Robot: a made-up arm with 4 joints. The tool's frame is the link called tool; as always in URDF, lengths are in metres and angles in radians. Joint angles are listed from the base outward.
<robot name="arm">
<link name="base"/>
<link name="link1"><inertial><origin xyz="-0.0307 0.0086 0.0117"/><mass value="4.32"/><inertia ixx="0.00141" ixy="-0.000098" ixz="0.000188" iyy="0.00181" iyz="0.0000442" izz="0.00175"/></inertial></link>
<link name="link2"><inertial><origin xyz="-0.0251 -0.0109 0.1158"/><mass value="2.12"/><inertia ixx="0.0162" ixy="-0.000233" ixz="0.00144" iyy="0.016" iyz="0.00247" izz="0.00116"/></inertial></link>
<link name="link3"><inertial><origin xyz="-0.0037 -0.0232 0.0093"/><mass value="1.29"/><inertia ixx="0.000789" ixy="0" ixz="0" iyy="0.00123" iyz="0" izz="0.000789"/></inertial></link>
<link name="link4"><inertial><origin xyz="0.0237 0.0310 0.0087"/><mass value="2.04"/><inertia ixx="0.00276" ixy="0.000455" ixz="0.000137" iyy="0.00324" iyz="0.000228" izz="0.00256"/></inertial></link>
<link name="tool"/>
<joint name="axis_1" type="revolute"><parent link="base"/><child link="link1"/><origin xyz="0.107 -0.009 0.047"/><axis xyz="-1 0 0"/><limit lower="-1.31" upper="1.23"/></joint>
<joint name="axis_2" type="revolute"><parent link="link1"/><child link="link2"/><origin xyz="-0.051 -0.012 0.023"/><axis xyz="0 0 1"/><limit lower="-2.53" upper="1.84"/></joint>
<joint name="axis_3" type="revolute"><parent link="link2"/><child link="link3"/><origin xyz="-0.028 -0.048 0.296"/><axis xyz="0 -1 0"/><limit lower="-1.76" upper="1.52"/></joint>
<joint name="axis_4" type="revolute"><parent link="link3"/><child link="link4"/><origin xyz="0.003 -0.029 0.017"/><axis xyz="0 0 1"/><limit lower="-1.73" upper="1.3"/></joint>
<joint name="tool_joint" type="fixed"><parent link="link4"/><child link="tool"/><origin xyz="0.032 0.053 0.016" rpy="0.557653 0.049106 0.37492"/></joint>
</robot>
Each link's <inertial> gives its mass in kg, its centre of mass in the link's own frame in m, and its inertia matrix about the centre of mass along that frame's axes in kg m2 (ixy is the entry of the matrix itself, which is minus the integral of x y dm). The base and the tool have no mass. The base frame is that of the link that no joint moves.
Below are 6 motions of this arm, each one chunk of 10 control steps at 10 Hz.
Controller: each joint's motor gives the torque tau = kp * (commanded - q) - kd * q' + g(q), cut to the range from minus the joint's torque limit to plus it. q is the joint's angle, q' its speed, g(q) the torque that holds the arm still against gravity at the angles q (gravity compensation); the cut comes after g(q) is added. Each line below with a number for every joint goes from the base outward.
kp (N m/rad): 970 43 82 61
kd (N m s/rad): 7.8 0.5 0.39 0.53
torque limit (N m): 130 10 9.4 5.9
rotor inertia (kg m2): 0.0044 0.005 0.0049 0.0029
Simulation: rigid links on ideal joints. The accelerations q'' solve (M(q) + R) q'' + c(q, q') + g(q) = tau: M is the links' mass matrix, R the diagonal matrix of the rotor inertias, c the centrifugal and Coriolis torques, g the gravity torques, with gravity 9.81 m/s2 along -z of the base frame. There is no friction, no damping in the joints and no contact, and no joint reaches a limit. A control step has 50 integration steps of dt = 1/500 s. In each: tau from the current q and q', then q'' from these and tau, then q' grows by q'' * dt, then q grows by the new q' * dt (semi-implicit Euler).
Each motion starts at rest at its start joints. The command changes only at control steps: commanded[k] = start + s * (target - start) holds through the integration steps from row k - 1 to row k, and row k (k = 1, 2, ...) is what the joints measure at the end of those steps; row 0 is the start. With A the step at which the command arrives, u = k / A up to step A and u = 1 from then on. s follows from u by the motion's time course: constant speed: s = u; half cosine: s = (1 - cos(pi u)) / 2; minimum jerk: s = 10 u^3 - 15 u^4 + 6 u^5; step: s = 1 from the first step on.
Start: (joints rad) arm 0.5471 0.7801 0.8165 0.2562
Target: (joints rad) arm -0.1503 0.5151 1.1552 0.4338
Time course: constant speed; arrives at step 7
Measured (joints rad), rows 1 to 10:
1: 0.4284 0.6987 0.8732 0.2896
2: 0.3151 0.6914 0.9311 0.3180
3: 0.2227 0.6641 0.9732 0.3398
4: 0.1247 0.6282 1.0195 0.3644
5: 0.0243 0.6012 1.0668 0.3891
6: -0.0739 0.5697 1.1133 0.4135
7: -0.1718 0.5406 1.1595 0.4377
8: -0.1593 0.4859 1.1636 0.4370
9: -0.1467 0.5146 1.1539 0.4331
10: -0.1496 0.5224 1.1540 0.4332

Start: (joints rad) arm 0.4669 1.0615 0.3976 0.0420
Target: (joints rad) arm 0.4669 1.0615 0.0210 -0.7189
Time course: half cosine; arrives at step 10
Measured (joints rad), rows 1 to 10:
1: 0.4670 1.0634 0.3875 0.0234
2: 0.4672 1.0663 0.3593 -0.0304
3: 0.4671 1.0680 0.3169 -0.1142
4: 0.4670 1.0688 0.2643 -0.2195
5: 0.4668 1.0684 0.2068 -0.3364
6: 0.4666 1.0670 0.1495 -0.4537
7: 0.4665 1.0652 0.0976 -0.5601
8: 0.4665 1.0636 0.0562 -0.6449
9: 0.4666 1.0625 0.0295 -0.6996
10: 0.4668 1.0618 0.0203 -0.7188

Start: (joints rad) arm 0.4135 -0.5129 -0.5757 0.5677
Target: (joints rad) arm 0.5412 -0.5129 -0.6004 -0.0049
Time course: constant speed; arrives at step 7
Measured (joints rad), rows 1 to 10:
1: 0.4348 -0.5322 -0.5775 0.4870
2: 0.4520 -0.5254 -0.5822 0.4044
3: 0.4702 -0.5261 -0.5858 0.3225
4: 0.4887 -0.5266 -0.5893 0.2408
5: 0.5067 -0.5253 -0.5930 0.1589
6: 0.5250 -0.5257 -0.5966 0.0772
7: 0.5432 -0.5251 -0.6002 -0.0046
8: 0.5406 -0.5084 -0.6010 -0.0052
9: 0.5412 -0.5136 -0.6003 -0.0049
10: 0.5413 -0.5133 -0.6003 -0.0048

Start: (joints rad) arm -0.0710 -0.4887 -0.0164 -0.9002
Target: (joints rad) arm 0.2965 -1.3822 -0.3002 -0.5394
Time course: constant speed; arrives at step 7
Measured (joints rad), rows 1 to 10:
1: -0.0036 -0.7338 -0.0470 -0.8560
2: 0.0407 -0.7998 -0.0982 -0.8025
3: 0.0986 -0.9635 -0.1365 -0.7527
4: 0.1482 -1.0714 -0.1806 -0.7016
5: 0.2029 -1.2098 -0.2210 -0.6496
6: 0.2548 -1.3298 -0.2624 -0.5969
7: 0.3081 -1.4598 -0.3028 -0.5442
8: 0.2891 -1.3413 -0.3062 -0.5407
9: 0.3005 -1.4067 -0.2978 -0.5395
10: 0.2942 -1.3683 -0.3014 -0.5396

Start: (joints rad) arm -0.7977 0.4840 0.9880 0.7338
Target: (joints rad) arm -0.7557 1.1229 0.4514 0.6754
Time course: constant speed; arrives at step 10
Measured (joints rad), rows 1 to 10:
1: -0.7949 0.5662 0.9309 0.7294
2: -0.7884 0.6299 0.8757 0.7215
3: -0.7836 0.6940 0.8215 0.7152
4: -0.7795 0.7590 0.7677 0.7094
5: -0.7749 0.8228 0.7137 0.7033
6: -0.7704 0.8869 0.6597 0.6971
7: -0.7660 0.9506 0.6058 0.6911
8: -0.7616 1.0143 0.5520 0.6851
9: -0.7572 1.0780 0.4981 0.6791
10: -0.7528 1.1415 0.4443 0.6731

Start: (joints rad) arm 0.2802 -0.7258 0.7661 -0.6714
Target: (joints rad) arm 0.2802 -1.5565 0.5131 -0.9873
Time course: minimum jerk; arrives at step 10
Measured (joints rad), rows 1 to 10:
1: 0.2807 -0.7347 0.7641 -0.6735
2: 0.2827 -0.7827 0.7521 -0.6865
3: 0.2847 -0.8763 0.7262 -0.7164
4: 0.2864 -1.0103 0.6888 -0.7628
5: 0.2870 -1.1651 0.6444 -0.8204
6: 0.2867 -1.3166 0.5989 -0.8802
7: 0.2854 -1.4404 0.5589 -0.9317
8: 0.2834 -1.5202 0.5305 -0.9670
9: 0.2814 -1.5532 0.5161 -0.9838
10: 0.2802 -1.5558 0.5128 -0.9871

